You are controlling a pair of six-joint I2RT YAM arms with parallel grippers.
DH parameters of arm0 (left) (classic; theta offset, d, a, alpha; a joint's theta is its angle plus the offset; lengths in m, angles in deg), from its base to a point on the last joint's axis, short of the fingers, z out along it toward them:
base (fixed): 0 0 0 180
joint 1: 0 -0.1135 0.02 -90
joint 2: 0 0 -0.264 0
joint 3: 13.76 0 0.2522 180
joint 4: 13.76 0 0.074 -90
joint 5: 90 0 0 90
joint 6: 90 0.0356 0 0
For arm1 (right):
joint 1: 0 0.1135 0.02 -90
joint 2: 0 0 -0.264 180
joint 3: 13.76 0 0.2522 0
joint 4: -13.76 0 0.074 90
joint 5: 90 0 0 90
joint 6: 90 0.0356 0 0
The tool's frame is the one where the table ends.
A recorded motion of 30 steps. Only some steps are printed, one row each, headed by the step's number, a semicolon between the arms.
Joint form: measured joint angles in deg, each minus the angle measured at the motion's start. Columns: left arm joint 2, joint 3, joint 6, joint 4, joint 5, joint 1; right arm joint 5, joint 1, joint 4, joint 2, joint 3, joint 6.
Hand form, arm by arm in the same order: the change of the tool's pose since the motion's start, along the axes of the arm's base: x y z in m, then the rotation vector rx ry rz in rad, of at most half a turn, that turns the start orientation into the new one. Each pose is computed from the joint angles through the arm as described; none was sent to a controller.
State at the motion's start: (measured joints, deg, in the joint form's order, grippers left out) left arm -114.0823 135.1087 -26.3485 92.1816 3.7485 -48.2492; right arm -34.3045 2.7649 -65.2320 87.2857 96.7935 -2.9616
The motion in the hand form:
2: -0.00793 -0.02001 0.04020 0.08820 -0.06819 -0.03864; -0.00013 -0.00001 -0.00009 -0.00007 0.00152 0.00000
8: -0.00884 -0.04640 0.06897 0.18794 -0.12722 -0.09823; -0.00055 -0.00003 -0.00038 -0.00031 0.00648 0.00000
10: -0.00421 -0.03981 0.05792 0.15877 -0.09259 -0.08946; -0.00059 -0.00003 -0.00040 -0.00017 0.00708 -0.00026
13: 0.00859 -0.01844 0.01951 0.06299 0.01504 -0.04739; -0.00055 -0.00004 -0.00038 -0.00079 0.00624 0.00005
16: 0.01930 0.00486 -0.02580 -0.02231 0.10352 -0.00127; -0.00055 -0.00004 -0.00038 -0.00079 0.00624 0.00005
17: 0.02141 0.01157 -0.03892 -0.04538 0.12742 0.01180; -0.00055 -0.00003 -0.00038 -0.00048 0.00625 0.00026
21: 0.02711 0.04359 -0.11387 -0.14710 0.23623 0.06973; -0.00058 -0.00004 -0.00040 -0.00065 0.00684 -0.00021
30: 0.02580 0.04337 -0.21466 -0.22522 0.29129 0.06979; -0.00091 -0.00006 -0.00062 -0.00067 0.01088 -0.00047
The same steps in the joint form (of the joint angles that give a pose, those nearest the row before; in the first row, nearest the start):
2: 0.50 9.81 1.12 4.02 -0.11 1.22; 0.00 0.00 -0.09 0.00 0.00 0.00
8: 2.36 14.72 2.10 4.38 -1.46 4.37; 0.00 0.00 -0.37 0.00 0.00 0.00
10: 1.57 12.92 1.90 4.35 -1.86 4.15; 0.00 0.00 -0.39 0.00 0.00 0.02
13: -1.14 7.01 0.55 3.87 -3.10 3.26; 0.02 0.00 -0.37 0.00 0.00 -0.02
16: -3.85 -0.29 -0.87 0.81 -3.89 2.01; 0.02 0.00 -0.37 0.00 0.00 -0.02
17: -4.87 -1.88 -1.20 0.07 -4.09 1.57; 0.00 0.00 -0.37 0.00 0.00 -0.02
21: -10.19 -11.17 -2.27 -6.12 -5.11 -0.77; 0.02 0.00 -0.39 0.00 0.00 0.00
30: -11.61 -31.91 -2.43 -22.86 -4.41 -0.94; 0.02 0.00 -0.61 0.00 0.00 0.02

